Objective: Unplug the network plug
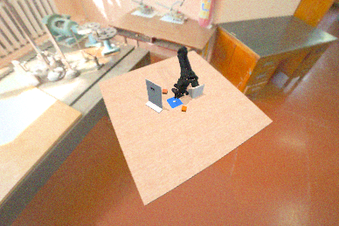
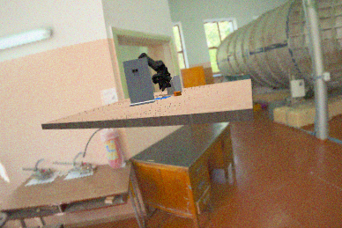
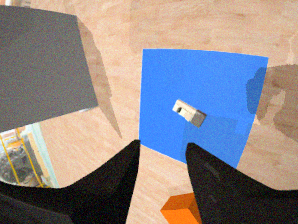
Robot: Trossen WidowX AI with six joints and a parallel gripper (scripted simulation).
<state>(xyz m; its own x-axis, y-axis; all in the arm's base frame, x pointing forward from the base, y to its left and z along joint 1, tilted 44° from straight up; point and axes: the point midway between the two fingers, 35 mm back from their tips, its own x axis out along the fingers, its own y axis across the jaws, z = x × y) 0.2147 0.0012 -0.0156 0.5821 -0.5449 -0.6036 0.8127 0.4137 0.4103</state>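
The network plug is 10 mm to the right of my gripper tip and 50 mm below it. The rest, counted from my gripper tip: brown-red cube: 40 mm ahead, 160 mm to the right, 40 mm below; orange cube: 30 mm behind, 120 mm to the left, 40 mm below; blue marked square: 10 mm ahead, 10 mm to the right, 60 mm below.
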